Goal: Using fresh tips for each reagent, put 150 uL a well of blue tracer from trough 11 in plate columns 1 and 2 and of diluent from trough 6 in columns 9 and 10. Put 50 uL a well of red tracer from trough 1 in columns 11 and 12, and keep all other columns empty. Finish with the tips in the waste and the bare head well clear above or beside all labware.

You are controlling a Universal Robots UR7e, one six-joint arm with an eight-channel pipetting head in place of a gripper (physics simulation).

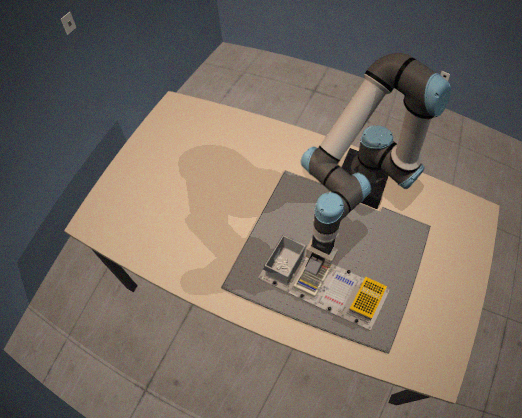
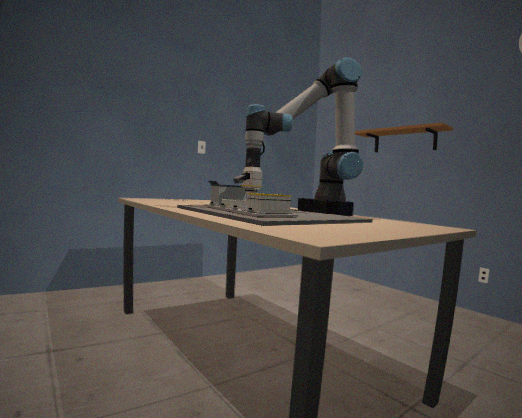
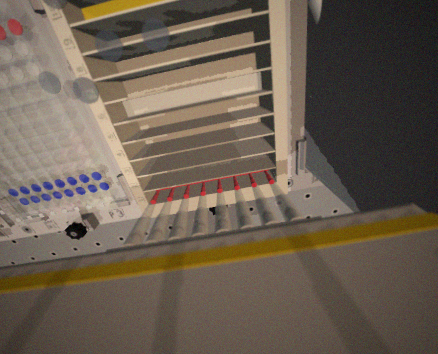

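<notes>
My pipetting head [image 1: 322,249] [image 2: 251,180] [image 3: 212,188] carries a row of tips [image 3: 220,210] with red liquid in their lower ends. The tips are at trough 1, the end slot of the trough rack [image 1: 298,289] [image 3: 282,100], where a thin red line shows. The plate [image 1: 341,291] [image 3: 45,135] has two columns of blue wells [image 1: 344,279] [image 3: 58,183] at one end and red wells [image 1: 333,300] [image 3: 15,26] near the other. Pale wells [image 3: 20,48] lie beside the red ones; their contents are unclear. A yellow tip rack [image 1: 369,297] [image 2: 270,203] stands beyond the plate.
A grey waste bin [image 1: 277,273] [image 2: 226,194] holds loose white tips [image 1: 282,264] beside the trough rack. The labware stands in a row on a light base plate on the dark mat [image 1: 400,280] [image 2: 325,218]. Black knobs [image 1: 329,309] [image 3: 76,230] stand along the base plate's edges.
</notes>
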